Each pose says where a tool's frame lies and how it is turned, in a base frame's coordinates. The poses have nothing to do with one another.
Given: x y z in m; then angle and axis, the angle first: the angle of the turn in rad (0 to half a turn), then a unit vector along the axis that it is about.
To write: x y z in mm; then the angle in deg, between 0 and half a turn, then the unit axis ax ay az. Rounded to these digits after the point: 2 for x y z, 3 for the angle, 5 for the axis.
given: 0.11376, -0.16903, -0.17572, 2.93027, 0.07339, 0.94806, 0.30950
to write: 113.76, -169.03, -175.72, 167.892, 0.07339, 0.94806, 0.30950
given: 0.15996, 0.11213, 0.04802, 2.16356, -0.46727, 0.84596, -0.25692
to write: 159.96, 112.13, 48.02, 123.963, -0.46727, 0.84596, -0.25692
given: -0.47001, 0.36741, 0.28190, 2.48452, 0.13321, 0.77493, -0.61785
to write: -470.01, 367.41, 281.90, 142.353, 0.13321, 0.77493, -0.61785
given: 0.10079, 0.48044, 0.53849, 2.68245, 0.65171, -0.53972, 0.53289
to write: 100.79, 480.44, 538.49, 153.693, 0.65171, -0.53972, 0.53289
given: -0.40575, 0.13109, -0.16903, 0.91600, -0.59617, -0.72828, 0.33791
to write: -405.75, 131.09, -169.03, 52.483, -0.59617, -0.72828, 0.33791
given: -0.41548, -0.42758, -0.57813, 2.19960, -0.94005, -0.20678, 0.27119
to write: -415.48, -427.58, -578.13, 126.028, -0.94005, -0.20678, 0.27119
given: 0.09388, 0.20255, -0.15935, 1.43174, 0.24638, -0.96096, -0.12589
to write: 93.88, 202.55, -159.35, 82.033, 0.24638, -0.96096, -0.12589
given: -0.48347, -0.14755, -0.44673, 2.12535, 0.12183, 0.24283, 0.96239
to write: -483.47, -147.55, -446.73, 121.774, 0.12183, 0.24283, 0.96239
